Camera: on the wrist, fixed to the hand. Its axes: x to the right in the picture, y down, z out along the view.
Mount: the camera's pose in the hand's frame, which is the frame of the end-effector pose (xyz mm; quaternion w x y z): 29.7 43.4 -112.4 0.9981 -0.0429 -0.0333 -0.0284
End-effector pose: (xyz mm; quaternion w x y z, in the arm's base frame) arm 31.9 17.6 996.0 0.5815 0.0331 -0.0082 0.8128
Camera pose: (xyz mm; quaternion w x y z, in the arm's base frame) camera -23.7 37.4 886.8 0.6047 0.0354 -0.0615 0.7933
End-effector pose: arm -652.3 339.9 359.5 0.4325 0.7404 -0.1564 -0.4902
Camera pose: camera -533.2 350.1 392.7 0.4443 0.7086 -0.1285 -0.5329
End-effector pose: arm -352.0 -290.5 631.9 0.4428 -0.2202 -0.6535 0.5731
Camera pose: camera -283.3 -193.9 595.1 0.4270 -0.2011 -0.6978 0.5387
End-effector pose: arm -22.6 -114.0 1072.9 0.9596 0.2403 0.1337 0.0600
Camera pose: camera -28.5 -20.6 991.4 0.9742 0.1969 0.1057 0.0304
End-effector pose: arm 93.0 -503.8 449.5 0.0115 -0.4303 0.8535 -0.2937
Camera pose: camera 12.1 -450.7 527.2 0.0131 -0.4640 0.8519 -0.2425
